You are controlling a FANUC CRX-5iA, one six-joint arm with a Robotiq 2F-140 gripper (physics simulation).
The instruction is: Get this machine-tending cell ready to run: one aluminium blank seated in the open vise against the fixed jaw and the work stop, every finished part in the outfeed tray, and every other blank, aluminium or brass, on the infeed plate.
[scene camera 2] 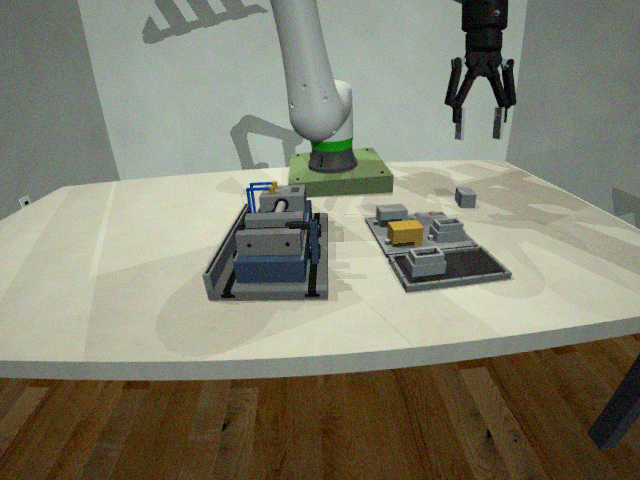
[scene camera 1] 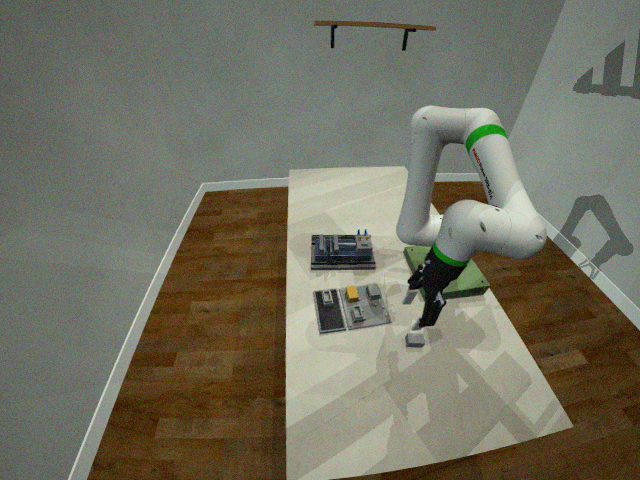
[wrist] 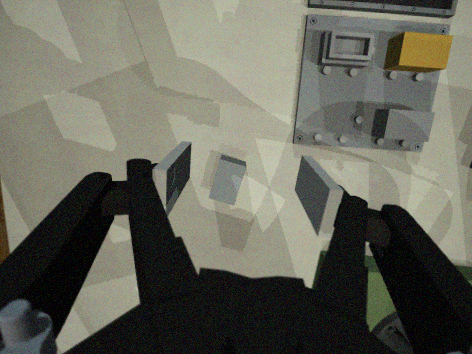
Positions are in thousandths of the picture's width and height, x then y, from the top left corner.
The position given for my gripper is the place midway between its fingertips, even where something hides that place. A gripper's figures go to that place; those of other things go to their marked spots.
My gripper (scene camera 2: 748,291): 0.82 m from the lens. A brass blank (scene camera 2: 627,486) is 0.64 m from the lens. A dark outfeed tray (scene camera 2: 734,549): 0.63 m from the lens. An infeed plate (scene camera 2: 595,486) is 0.70 m from the lens.
